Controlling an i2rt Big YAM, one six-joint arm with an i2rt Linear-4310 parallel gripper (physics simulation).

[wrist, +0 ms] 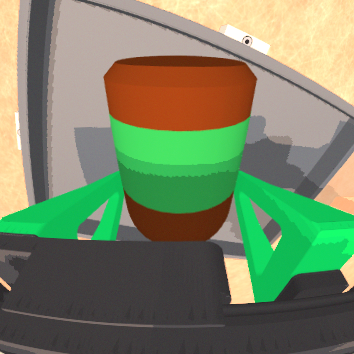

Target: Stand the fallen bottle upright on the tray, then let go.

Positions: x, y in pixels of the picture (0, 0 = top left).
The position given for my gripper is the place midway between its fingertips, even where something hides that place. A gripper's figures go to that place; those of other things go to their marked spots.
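There's a grey tray [292, 142] sitting 0.20 m from the lens, and my gripper [178, 178] is 0.13 m from the lens.
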